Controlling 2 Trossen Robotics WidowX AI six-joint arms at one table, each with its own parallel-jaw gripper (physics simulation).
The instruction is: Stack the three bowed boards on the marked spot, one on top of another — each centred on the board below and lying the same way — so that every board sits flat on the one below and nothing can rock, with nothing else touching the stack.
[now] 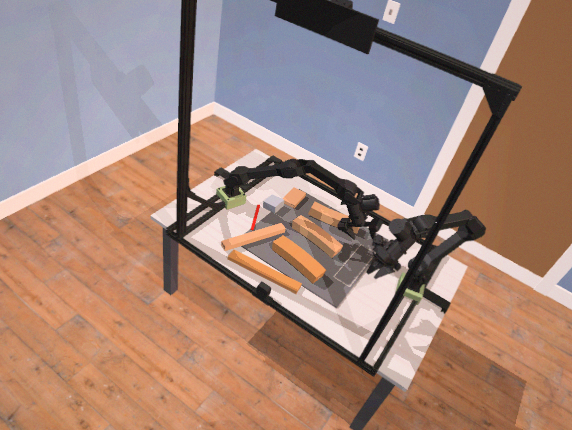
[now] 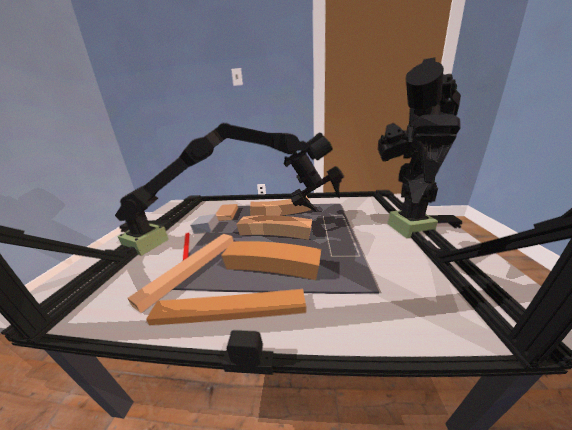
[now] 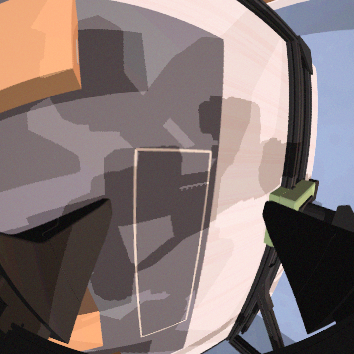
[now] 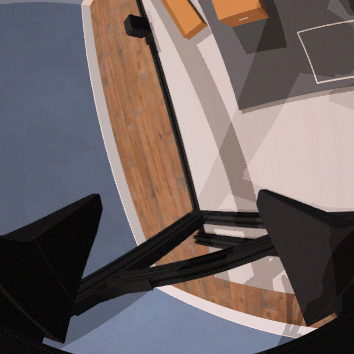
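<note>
Three orange bowed boards lie apart on the dark mat: a near one, a middle one and a far one. The marked spot is a thin pale outline right of them, with no board inside. My left gripper is open and empty above the mat, near the far board's right end and the outline. My right gripper is open and empty, raised right of the mat.
Left and front of the boards lie a pale orange bar and a darker orange bar. At the back left are a small orange block, a grey block and a red stick.
</note>
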